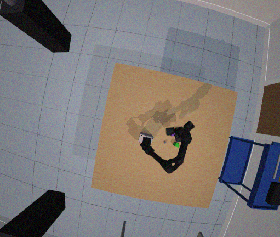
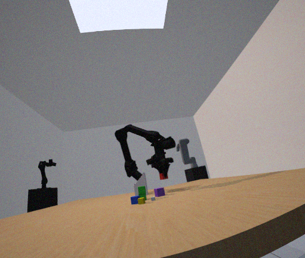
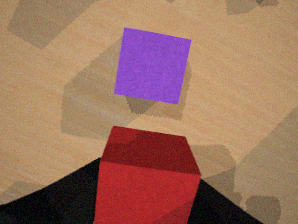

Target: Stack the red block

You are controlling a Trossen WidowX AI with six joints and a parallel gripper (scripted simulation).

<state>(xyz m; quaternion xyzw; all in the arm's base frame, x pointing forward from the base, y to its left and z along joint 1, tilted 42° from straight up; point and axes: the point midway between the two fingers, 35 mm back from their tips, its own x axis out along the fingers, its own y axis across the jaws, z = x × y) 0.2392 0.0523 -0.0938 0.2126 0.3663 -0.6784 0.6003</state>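
Right now the blue block is 19 cm to the right of my gripper tip, 11 cm ahead of it and 8 cm below it. Round my gripper tip: red block (1 cm above); then small grey cube (14 cm to the right, 9 cm below, 6 cm behind); then purple block (7 cm below, 4 cm to the right, 1 cm ahead).
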